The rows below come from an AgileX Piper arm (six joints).
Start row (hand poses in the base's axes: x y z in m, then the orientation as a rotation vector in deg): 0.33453, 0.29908, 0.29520, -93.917, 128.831, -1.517
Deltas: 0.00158, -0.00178, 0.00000, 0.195, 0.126, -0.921; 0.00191, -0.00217, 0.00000, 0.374, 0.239, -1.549; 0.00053, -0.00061, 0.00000, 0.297, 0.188, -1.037; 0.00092, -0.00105, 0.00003, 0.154, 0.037, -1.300; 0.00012, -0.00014, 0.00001, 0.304, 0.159, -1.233; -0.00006, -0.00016, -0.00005, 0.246, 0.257, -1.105; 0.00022, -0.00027, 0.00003, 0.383, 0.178, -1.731; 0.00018, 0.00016, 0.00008, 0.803, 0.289, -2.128
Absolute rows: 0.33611, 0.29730, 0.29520, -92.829, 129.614, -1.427; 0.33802, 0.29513, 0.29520, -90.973, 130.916, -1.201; 0.33855, 0.29452, 0.29520, -89.708, 131.780, -0.974; 0.33947, 0.29347, 0.29523, -88.149, 132.771, -1.096; 0.33959, 0.29333, 0.29524, -86.629, 133.738, -0.933; 0.33953, 0.29317, 0.29519, -85.310, 134.690, -0.732; 0.33975, 0.29290, 0.29522, -83.152, 135.982, -0.586; 0.33993, 0.29306, 0.29530, -80.348, 137.473, 0.039
